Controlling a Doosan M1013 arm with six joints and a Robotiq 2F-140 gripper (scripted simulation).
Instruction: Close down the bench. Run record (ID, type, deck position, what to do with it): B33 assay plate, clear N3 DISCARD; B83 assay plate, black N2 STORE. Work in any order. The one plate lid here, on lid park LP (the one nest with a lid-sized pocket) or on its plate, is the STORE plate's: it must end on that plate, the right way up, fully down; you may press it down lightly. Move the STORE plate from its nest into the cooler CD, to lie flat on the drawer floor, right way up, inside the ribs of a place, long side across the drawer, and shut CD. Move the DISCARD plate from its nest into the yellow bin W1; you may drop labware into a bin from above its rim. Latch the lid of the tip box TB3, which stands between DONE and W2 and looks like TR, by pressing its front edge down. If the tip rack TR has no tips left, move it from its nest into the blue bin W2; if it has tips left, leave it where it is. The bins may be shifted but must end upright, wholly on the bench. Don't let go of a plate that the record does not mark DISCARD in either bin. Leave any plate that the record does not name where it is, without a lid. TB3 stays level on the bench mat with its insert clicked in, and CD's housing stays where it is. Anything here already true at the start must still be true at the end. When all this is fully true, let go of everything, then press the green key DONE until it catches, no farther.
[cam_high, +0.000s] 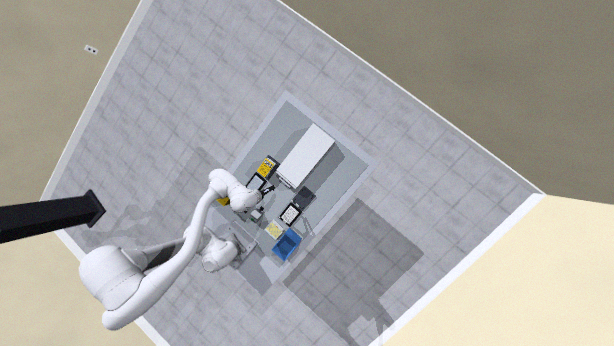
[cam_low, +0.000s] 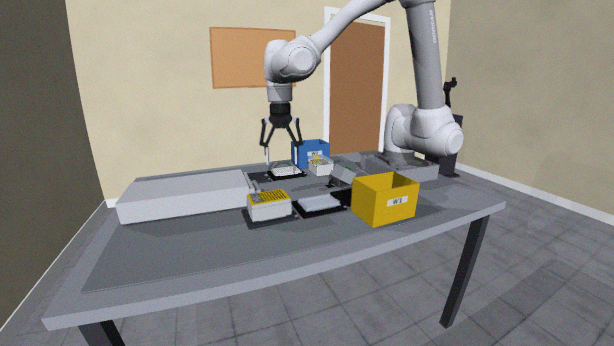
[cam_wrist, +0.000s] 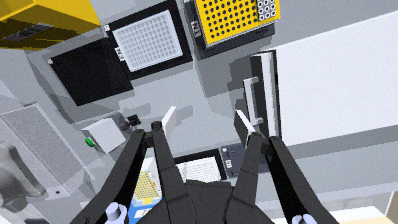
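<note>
The black nest is 110 mm behind my hand, 130 mm to the left of it and 150 mm below it. Also, from my hand: see-through plate lid: 220 mm ahead, 10 mm to the left, 130 mm below; tip rack TR: 60 mm ahead, 160 mm to the left, 100 mm below; black plate: 220 mm ahead, 10 mm to the left, 130 mm below.
</note>
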